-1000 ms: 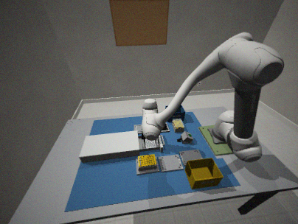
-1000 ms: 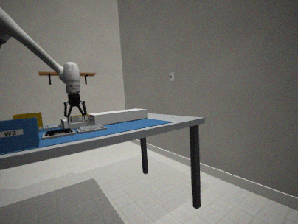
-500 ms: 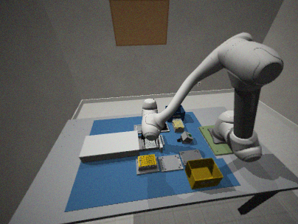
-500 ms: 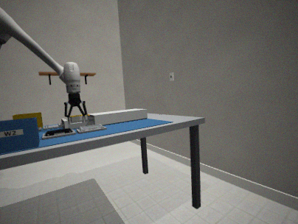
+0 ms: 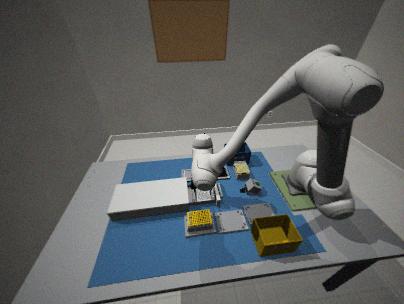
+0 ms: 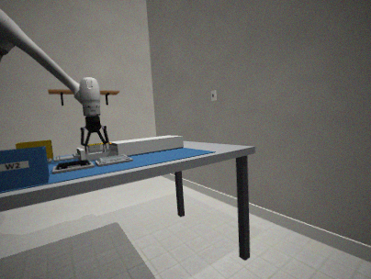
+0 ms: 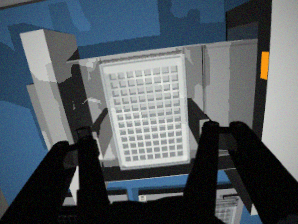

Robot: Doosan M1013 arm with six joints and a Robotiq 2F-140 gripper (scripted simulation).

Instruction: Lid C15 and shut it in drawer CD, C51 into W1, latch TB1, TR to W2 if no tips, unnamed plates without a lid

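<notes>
My gripper is now 1 cm above the plate lid. Round my hand: white cooler CD 17 cm ahead, 3 cm to the left, 1 cm below; drawer 4 cm ahead, 1 cm to the left, 2 cm below; white plate 2 cm below.
</notes>
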